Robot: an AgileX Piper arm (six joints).
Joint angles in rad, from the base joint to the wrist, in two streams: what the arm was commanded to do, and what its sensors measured. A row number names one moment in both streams.
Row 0, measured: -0.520 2.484 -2.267 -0.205 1.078 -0.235
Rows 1 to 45, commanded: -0.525 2.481 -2.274 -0.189 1.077 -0.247; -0.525 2.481 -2.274 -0.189 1.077 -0.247; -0.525 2.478 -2.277 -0.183 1.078 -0.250; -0.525 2.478 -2.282 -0.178 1.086 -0.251; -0.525 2.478 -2.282 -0.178 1.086 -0.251; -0.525 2.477 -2.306 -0.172 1.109 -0.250; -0.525 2.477 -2.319 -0.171 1.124 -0.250; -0.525 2.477 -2.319 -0.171 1.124 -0.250; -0.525 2.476 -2.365 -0.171 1.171 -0.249; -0.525 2.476 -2.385 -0.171 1.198 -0.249; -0.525 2.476 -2.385 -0.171 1.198 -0.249; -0.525 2.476 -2.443 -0.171 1.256 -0.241; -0.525 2.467 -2.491 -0.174 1.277 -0.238; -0.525 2.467 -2.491 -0.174 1.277 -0.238; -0.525 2.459 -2.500 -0.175 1.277 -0.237; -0.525 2.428 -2.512 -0.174 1.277 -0.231; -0.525 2.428 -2.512 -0.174 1.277 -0.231; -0.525 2.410 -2.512 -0.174 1.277 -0.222; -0.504 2.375 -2.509 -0.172 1.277 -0.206; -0.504 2.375 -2.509 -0.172 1.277 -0.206; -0.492 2.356 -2.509 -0.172 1.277 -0.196; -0.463 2.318 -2.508 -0.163 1.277 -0.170; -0.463 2.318 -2.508 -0.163 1.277 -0.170; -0.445 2.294 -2.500 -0.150 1.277 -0.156; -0.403 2.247 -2.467 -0.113 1.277 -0.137; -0.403 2.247 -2.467 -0.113 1.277 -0.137; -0.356 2.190 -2.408 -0.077 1.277 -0.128; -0.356 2.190 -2.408 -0.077 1.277 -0.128; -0.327 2.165 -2.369 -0.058 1.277 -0.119; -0.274 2.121 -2.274 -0.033 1.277 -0.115; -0.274 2.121 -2.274 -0.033 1.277 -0.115; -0.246 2.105 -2.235 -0.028 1.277 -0.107; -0.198 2.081 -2.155 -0.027 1.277 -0.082; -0.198 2.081 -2.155 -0.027 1.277 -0.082; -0.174 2.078 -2.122 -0.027 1.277 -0.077; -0.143 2.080 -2.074 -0.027 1.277 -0.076; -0.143 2.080 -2.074 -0.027 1.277 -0.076; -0.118 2.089 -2.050 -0.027 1.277 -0.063; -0.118 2.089 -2.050 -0.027 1.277 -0.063; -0.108 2.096 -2.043 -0.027 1.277 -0.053; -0.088 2.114 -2.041 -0.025 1.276 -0.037; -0.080 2.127 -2.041 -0.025 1.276 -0.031; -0.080 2.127 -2.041 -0.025 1.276 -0.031; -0.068 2.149 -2.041 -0.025 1.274 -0.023; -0.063 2.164 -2.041 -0.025 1.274 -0.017
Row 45, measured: -0.076 2.131 -2.046 -0.017 1.220 -0.034
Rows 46 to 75, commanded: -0.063 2.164 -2.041 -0.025 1.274 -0.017; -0.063 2.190 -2.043 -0.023 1.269 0.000; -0.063 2.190 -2.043 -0.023 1.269 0.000; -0.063 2.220 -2.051 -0.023 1.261 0.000; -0.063 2.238 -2.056 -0.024 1.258 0.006; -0.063 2.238 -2.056 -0.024 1.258 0.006; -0.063 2.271 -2.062 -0.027 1.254 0.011; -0.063 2.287 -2.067 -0.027 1.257 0.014; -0.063 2.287 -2.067 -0.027 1.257 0.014; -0.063 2.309 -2.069 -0.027 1.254 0.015; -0.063 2.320 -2.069 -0.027 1.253 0.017; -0.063 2.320 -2.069 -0.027 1.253 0.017; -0.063 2.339 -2.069 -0.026 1.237 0.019; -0.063 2.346 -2.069 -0.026 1.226 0.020; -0.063 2.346 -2.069 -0.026 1.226 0.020; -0.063 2.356 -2.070 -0.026 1.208 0.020; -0.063 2.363 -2.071 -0.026 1.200 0.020; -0.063 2.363 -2.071 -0.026 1.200 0.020; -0.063 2.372 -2.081 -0.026 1.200 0.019; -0.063 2.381 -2.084 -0.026 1.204 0.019; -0.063 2.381 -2.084 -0.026 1.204 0.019; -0.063 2.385 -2.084 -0.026 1.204 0.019; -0.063 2.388 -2.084 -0.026 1.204 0.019; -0.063 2.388 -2.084 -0.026 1.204 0.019; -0.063 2.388 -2.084 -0.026 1.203 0.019; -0.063 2.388 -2.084 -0.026 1.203 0.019; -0.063 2.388 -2.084 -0.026 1.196 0.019; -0.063 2.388 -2.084 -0.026 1.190 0.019; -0.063 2.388 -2.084 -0.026 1.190 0.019; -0.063 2.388 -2.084 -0.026 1.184 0.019
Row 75, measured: -0.062 2.386 -2.080 -0.019 1.198 0.018
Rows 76 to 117, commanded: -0.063 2.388 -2.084 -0.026 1.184 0.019; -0.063 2.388 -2.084 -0.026 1.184 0.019; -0.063 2.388 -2.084 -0.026 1.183 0.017; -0.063 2.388 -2.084 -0.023 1.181 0.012; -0.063 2.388 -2.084 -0.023 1.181 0.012; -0.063 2.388 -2.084 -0.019 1.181 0.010; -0.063 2.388 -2.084 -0.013 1.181 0.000; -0.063 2.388 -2.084 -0.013 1.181 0.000; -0.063 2.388 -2.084 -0.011 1.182 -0.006; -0.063 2.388 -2.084 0.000 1.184 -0.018; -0.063 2.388 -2.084 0.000 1.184 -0.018; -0.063 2.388 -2.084 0.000 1.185 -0.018; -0.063 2.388 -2.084 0.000 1.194 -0.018; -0.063 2.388 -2.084 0.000 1.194 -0.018; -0.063 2.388 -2.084 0.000 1.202 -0.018; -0.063 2.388 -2.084 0.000 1.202 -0.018; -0.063 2.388 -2.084 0.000 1.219 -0.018; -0.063 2.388 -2.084 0.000 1.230 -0.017; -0.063 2.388 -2.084 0.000 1.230 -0.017; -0.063 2.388 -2.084 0.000 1.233 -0.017; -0.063 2.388 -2.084 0.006 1.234 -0.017; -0.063 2.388 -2.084 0.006 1.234 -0.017; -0.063 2.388 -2.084 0.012 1.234 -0.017; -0.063 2.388 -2.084 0.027 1.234 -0.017; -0.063 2.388 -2.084 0.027 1.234 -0.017; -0.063 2.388 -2.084 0.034 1.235 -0.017; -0.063 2.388 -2.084 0.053 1.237 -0.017; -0.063 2.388 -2.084 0.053 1.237 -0.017; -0.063 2.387 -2.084 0.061 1.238 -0.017; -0.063 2.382 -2.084 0.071 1.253 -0.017; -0.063 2.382 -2.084 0.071 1.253 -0.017; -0.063 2.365 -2.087 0.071 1.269 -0.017; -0.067 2.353 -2.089 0.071 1.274 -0.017; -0.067 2.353 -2.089 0.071 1.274 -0.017; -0.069 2.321 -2.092 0.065 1.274 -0.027; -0.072 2.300 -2.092 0.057 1.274 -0.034; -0.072 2.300 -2.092 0.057 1.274 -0.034; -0.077 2.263 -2.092 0.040 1.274 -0.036; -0.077 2.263 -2.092 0.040 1.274 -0.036; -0.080 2.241 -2.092 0.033 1.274 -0.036; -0.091 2.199 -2.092 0.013 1.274 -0.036; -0.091 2.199 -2.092 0.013 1.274 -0.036
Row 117, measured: -0.072 2.267 -2.086 0.043 1.215 -0.025
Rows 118 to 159, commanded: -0.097 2.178 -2.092 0.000 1.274 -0.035; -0.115 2.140 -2.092 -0.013 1.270 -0.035; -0.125 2.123 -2.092 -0.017 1.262 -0.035; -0.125 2.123 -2.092 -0.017 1.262 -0.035; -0.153 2.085 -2.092 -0.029 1.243 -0.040; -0.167 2.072 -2.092 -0.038 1.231 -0.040; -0.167 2.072 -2.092 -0.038 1.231 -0.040; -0.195 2.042 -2.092 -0.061 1.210 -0.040; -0.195 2.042 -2.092 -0.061 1.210 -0.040; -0.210 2.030 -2.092 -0.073 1.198 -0.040; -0.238 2.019 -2.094 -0.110 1.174 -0.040; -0.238 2.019 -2.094 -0.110 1.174 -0.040; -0.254 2.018 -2.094 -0.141 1.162 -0.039; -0.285 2.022 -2.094 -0.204 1.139 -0.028; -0.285 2.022 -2.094 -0.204 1.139 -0.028; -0.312 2.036 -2.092 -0.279 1.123 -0.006; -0.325 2.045 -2.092 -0.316 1.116 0.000; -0.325 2.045 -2.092 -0.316 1.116 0.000; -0.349 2.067 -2.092 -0.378 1.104 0.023; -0.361 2.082 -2.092 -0.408 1.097 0.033; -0.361 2.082 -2.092 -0.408 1.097 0.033; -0.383 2.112 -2.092 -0.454 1.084 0.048; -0.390 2.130 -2.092 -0.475 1.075 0.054; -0.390 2.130 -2.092 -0.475 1.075 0.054; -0.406 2.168 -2.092 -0.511 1.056 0.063; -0.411 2.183 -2.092 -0.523 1.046 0.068; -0.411 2.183 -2.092 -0.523 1.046 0.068; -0.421 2.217 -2.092 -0.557 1.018 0.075; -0.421 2.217 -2.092 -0.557 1.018 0.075; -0.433 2.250 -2.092 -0.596 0.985 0.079; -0.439 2.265 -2.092 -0.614 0.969 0.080; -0.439 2.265 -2.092 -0.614 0.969 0.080; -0.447 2.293 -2.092 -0.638 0.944 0.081; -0.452 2.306 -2.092 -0.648 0.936 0.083; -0.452 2.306 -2.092 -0.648 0.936 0.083; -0.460 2.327 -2.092 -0.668 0.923 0.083; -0.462 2.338 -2.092 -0.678 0.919 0.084; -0.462 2.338 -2.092 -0.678 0.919 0.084; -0.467 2.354 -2.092 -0.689 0.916 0.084; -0.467 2.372 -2.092 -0.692 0.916 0.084; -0.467 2.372 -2.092 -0.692 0.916 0.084; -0.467 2.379 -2.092 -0.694 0.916 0.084
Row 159, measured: -0.462 2.360 -2.092 -0.673 0.929 0.077
